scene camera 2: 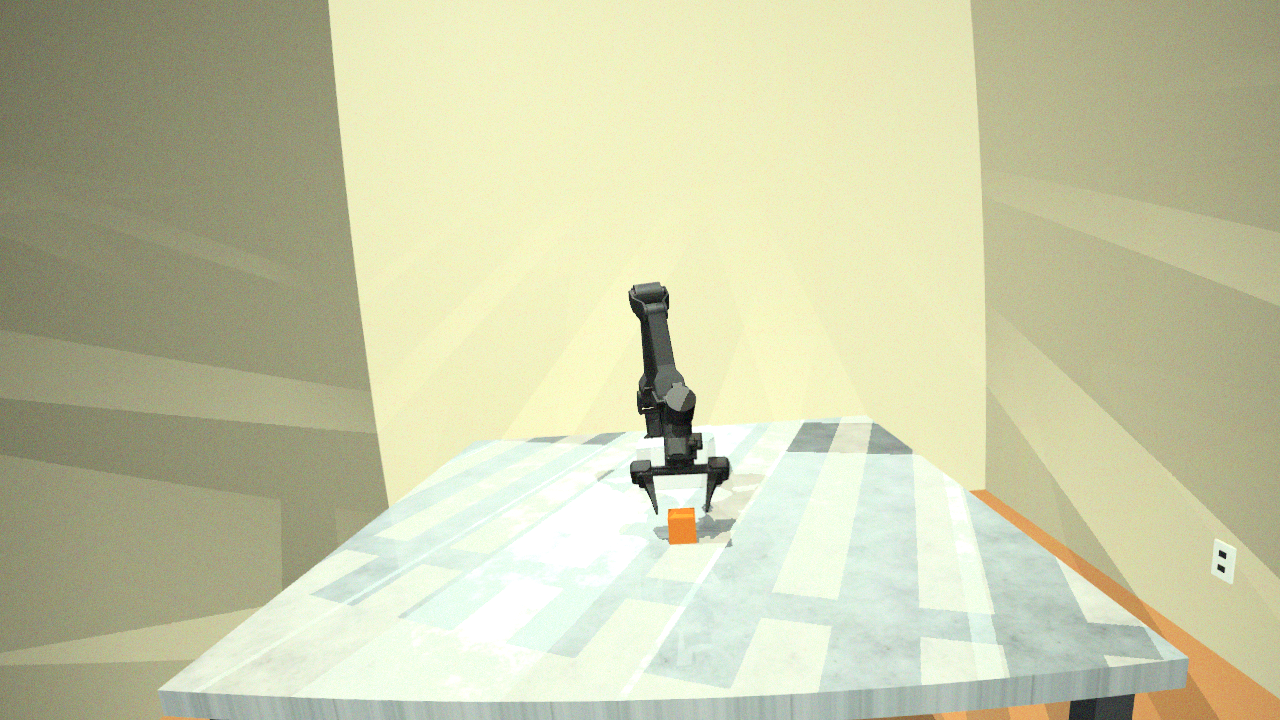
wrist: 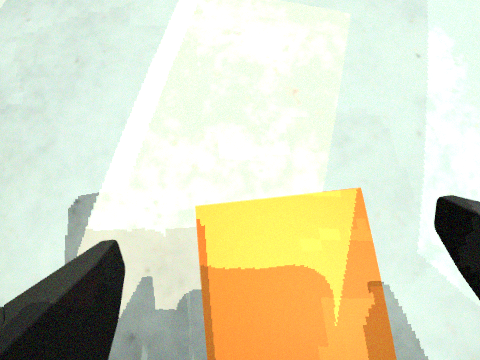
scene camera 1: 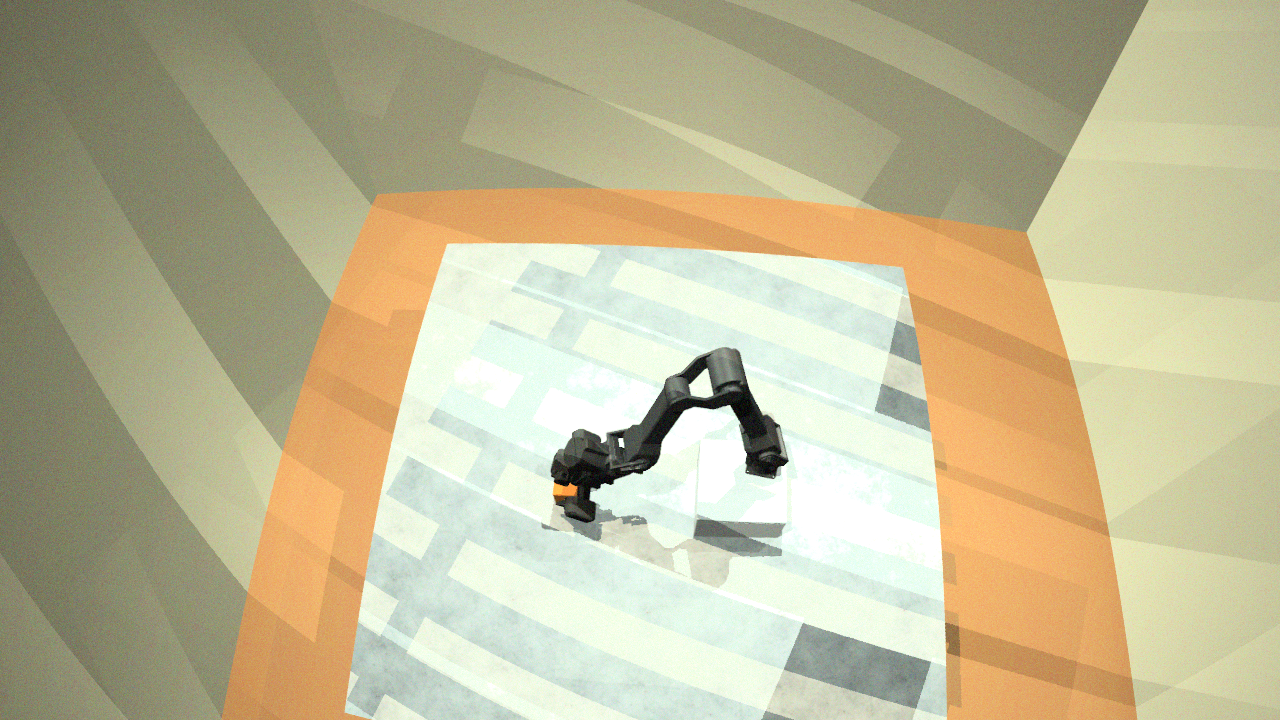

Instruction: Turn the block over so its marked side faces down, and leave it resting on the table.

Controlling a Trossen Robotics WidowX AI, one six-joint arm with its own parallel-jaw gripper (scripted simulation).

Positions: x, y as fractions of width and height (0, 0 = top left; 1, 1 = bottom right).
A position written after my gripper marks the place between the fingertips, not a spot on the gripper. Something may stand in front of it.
Observation:
My gripper (scene camera 1: 0.44, 0.67) is open and holds nothing. Further things: an orange block (scene camera 2: 0.53, 0.72).
The orange block shows as well in the wrist view (wrist: 0.60, 0.75). My gripper shows as well in the wrist view (wrist: 0.59, 0.65).

